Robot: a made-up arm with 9 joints. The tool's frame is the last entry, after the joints.
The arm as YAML. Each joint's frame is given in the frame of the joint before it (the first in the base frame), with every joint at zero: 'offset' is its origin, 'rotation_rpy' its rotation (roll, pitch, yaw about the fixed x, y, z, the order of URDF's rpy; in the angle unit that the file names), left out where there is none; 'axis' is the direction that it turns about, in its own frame. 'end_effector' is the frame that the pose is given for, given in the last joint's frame.
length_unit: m
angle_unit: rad
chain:
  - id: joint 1
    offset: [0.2, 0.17, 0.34]
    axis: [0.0, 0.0, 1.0]
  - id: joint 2
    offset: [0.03, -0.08, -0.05]
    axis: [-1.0, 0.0, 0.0]
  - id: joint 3
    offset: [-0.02, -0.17, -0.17]
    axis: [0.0, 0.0, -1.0]
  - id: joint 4
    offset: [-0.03, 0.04, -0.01]
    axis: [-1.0, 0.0, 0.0]
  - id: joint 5
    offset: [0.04, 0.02, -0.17]
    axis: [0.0, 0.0, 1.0]
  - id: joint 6
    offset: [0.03, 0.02, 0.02]
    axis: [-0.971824, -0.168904, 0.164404]
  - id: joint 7
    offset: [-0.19, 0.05, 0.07]
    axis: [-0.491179, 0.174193, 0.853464]
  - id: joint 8
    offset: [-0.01, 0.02, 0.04]
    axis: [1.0, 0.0, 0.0]
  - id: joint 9
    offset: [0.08, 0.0, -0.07]
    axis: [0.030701, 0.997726, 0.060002]
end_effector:
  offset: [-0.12, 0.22, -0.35]
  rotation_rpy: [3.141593, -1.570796, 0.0]
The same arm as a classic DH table. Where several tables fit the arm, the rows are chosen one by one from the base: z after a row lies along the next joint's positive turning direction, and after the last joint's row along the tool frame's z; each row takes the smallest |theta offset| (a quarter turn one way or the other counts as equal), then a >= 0, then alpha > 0; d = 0 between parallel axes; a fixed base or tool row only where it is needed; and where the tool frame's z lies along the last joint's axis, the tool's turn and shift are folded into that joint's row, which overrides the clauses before.
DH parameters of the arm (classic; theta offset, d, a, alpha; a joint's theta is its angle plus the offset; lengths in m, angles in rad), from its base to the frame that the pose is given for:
base (fixed): 0.7045 0.0000 0.2625 0.0000
joint 1: 0.8663 0.2900 -0.0800 -1.5708
joint 2: 0.0000 -0.0100 -0.1700 -1.5708
joint 3: 0.0000 0.1800 0.0400 1.5708
joint 4: 0.0000 -0.0100 0.0200 1.5708
joint 5: 0.1721 -0.1445 0.0146 -1.4056
joint 6: 0.3217 0.1081 0.0651 0.9419
joint 7: -0.2478 0.1281 0.0116 2.0842
joint 8: -1.3094 0.0945 0.0699 -1.5401
joint 9: 0.0000 0.1945 0.3626 1.5401
tool (fixed): 3.0815 -0.1261 0.0000 0.0000

